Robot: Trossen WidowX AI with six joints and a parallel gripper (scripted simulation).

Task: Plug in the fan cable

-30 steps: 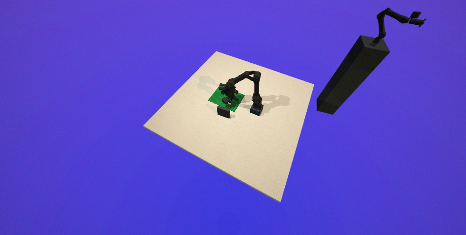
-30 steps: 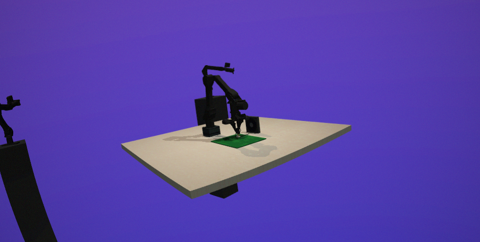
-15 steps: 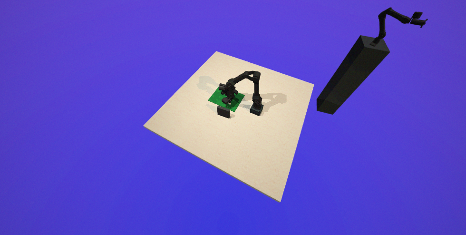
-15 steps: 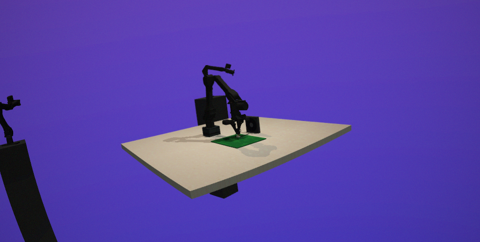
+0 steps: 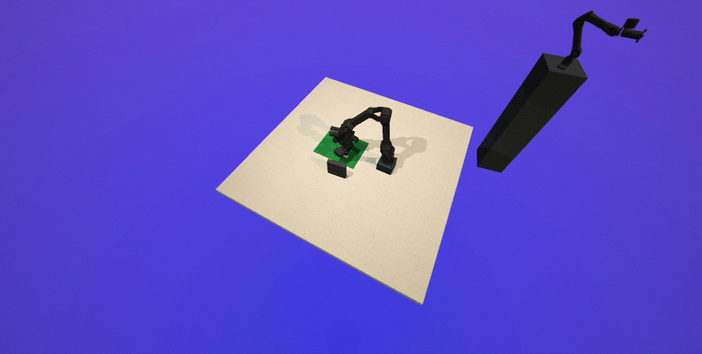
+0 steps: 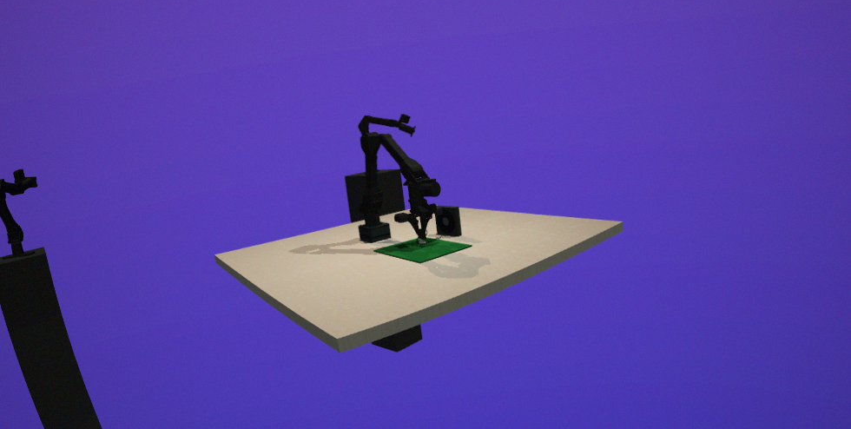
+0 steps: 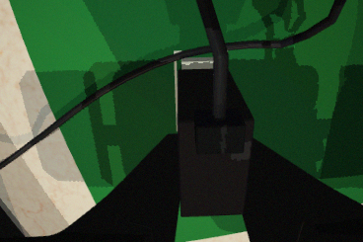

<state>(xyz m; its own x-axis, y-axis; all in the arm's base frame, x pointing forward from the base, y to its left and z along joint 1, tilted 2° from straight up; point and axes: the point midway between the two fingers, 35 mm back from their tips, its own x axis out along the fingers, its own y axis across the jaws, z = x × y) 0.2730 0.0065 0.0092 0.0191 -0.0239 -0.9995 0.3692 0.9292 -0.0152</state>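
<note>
Now: gripper tip 10 mm short of the black fan plug and 10 mm below it. Round my gripper tip: green board 60 mm ahead, 70 mm to the right, 50 mm below; then black fan 10 mm ahead, 140 mm to the left, 30 mm above; then header 10 mm ahead, 30 mm below.
</note>
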